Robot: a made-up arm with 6 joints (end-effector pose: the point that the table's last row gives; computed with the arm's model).
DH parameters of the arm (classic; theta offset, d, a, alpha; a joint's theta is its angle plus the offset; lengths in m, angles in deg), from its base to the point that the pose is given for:
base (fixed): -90 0.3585 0.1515 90
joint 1: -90 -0.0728 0.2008 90
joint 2: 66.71 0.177 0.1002 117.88
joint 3: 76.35 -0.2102 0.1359 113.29
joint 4: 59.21 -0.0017 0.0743 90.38
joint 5: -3.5 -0.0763 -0.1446 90
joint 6: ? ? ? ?
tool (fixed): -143.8 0.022 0 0
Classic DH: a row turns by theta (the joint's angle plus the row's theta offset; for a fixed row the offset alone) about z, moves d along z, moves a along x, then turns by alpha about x.
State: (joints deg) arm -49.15 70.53 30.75 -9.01 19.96 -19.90
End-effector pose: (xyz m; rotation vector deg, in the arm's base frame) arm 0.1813 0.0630 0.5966 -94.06 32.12 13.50
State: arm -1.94 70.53 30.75 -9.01 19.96 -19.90
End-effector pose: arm 0.1813 0.1689 0.3629 -139.43 40.58 -0.57
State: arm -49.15 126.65 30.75 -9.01 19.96 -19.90
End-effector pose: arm 0.2946 0.1961 0.4815 -97.76 22.34 76.50
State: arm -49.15 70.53 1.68 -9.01 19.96 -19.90
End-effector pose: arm 0.1654 0.0628 0.6103 -81.13 7.89 29.47
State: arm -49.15 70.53 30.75 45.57 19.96 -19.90
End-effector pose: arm 0.2253 0.1391 0.6486 -125.74 -19.24 26.23
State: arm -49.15 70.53 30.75 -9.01 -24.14 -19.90
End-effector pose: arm 0.0911 0.0540 0.6927 -103.30 28.86 -35.87
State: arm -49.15 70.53 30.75 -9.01 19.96 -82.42
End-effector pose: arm 0.1491 0.0870 0.6029 -113.32 -36.04 23.22
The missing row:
joint 6: -5.85 -0.0628 -0.0353 -50.42
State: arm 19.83 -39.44 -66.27 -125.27 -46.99 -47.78
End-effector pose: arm -0.3158 -0.0660 -0.0280 -96.94 2.98 -79.82
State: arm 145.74 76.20 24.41 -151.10 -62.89 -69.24
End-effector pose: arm 0.1292 -0.5282 0.0311 4.77 4.52 123.35
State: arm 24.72 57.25 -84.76 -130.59 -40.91 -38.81
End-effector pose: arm 0.0330 0.0640 0.4641 -135.74 93.16 14.95
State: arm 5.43 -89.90 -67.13 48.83 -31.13 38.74
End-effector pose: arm -0.1609 0.0521 -0.1713 71.40 152.18 63.26
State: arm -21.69 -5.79 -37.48 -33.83 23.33 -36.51
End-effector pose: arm -0.1166 0.1696 0.3674 -95.32 -37.29 -19.08
